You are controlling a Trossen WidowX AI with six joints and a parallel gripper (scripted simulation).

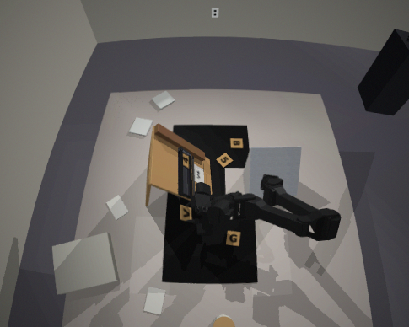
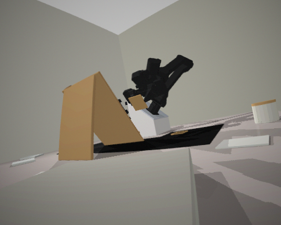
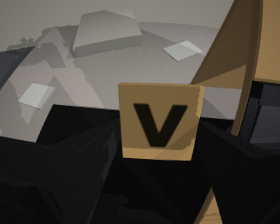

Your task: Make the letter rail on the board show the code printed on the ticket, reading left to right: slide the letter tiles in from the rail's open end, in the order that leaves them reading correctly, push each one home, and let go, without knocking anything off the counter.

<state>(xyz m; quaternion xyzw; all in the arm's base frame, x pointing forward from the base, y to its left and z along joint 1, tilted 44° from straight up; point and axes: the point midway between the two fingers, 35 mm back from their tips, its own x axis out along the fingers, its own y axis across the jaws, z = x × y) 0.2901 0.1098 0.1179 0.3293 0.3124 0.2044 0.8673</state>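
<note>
Right now the tile marked 4 is 30 mm ahead of my gripper tip and 220 mm to the right of it. Also, from my gripper tip: black mat: 110 mm behind, 150 mm to the right, 160 mm below; then white ticket: 20 mm behind, 200 mm to the right, 80 mm below; then v tile: right at my gripper tip.
</note>
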